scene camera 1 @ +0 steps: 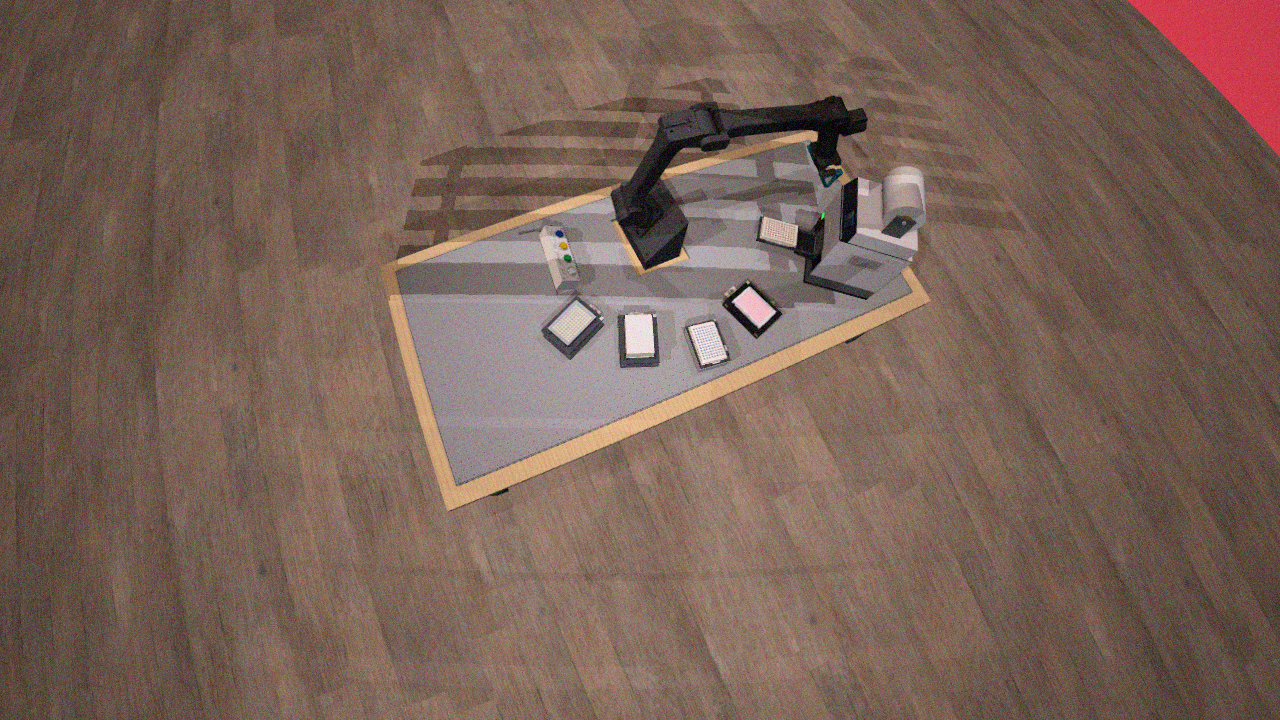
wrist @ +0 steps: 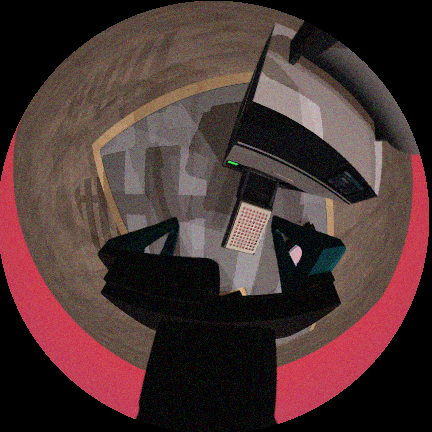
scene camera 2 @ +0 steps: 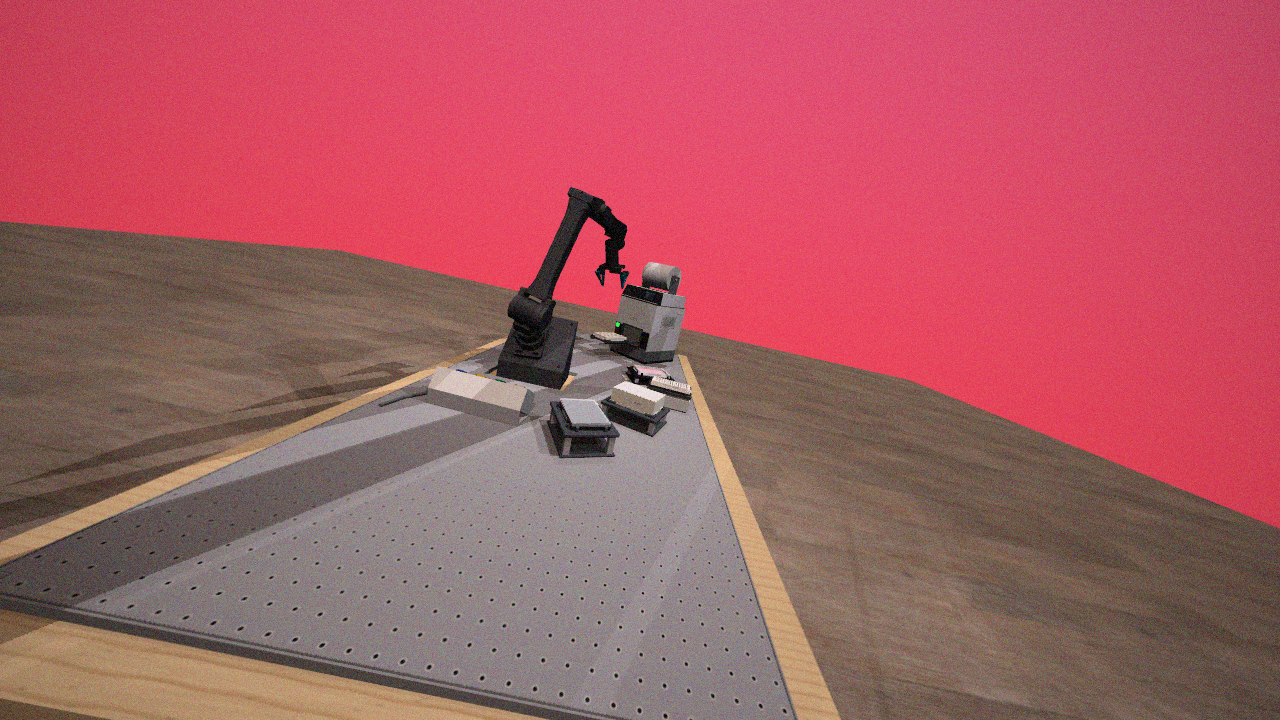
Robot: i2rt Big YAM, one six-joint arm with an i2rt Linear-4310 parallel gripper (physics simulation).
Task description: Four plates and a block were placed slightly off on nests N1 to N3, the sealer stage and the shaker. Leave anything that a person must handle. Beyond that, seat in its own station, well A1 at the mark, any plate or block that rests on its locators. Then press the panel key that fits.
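My gripper [scene camera 1: 823, 168] [scene camera 2: 613, 282] [wrist: 224, 221] is open and empty, high beside the sealer and above the stage side. A plate with reddish wells [scene camera 1: 778, 231] [scene camera 2: 609, 336] [wrist: 248, 228] lies on the sealer's stage. A pink-topped plate [scene camera 1: 751, 307] [wrist: 296, 255] sits on a black device, partly hidden by a finger in the wrist view. A white plate with dark wells [scene camera 1: 708, 342], a tall plain white piece [scene camera 1: 640, 334] [scene camera 2: 638, 396] and a pale welled plate [scene camera 1: 572, 320] [scene camera 2: 584, 411] sit on three nests. The panel [scene camera 1: 560, 261] [scene camera 2: 478, 394] has blue, yellow and green keys. Exact seating is too small to tell.
The bulky sealer [scene camera 1: 859, 241] [scene camera 2: 651, 317] [wrist: 295, 120] stands close beside the gripper, with a roll [scene camera 1: 902, 195] [scene camera 2: 660, 275] on top and a green light on its front. The arm's base [scene camera 1: 657, 237] [scene camera 2: 537, 353] stands between the panel and the sealer.
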